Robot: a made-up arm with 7 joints.
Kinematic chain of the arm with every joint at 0, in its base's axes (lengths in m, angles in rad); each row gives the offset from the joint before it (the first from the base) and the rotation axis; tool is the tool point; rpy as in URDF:
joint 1: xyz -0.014 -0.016 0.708 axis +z
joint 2: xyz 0 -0.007 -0.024 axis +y
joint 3: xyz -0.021 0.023 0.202 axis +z
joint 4: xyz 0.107 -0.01 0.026 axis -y
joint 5: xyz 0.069 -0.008 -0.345 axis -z
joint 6: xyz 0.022 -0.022 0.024 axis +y
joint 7: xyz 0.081 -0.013 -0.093 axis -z
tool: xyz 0.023 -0.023 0.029 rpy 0 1.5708 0
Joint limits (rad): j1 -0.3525..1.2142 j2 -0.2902..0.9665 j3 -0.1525..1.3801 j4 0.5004..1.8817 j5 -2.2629..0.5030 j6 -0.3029..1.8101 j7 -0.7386..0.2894
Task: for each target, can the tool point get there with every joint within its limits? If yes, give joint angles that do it. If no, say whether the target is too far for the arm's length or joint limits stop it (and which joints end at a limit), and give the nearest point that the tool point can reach.
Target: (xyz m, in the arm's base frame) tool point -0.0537 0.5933 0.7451
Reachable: yes | joints 0.5504 0.5875 1.1560 1.2791 -1.6691 1.0676 -0.3805
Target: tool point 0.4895 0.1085 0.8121
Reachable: yes | joints 0.0138 -0.0896 0.3112 1.0570 0.1342 1.0347 -0.4239
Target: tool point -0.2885 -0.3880 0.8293
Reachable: no: joint limits stop it (at a limit: joint 1, joint 2, joint 3, joint 4, joint 5, joint 6, joint 7) | nearest point -0.3432 -0.0134 0.7120 | short by 0.396 m
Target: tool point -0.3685 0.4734 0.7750
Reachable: yes | joints 1.0870 0.4956 1.1825 1.2209 -1.2621 0.8612 0.1194
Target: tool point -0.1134 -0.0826 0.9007
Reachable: no: joint limits stop it (at a limit: joint 1, joint 2, joint 3, joint 4, joint 5, joint 6, joint 7) | nearest point -0.3432 -0.0134 0.7120 | short by 0.305 m
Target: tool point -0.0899 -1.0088 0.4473
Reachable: no: too far | nearest point 0.2266 -0.3088 0.3991 | short by 0.770 m
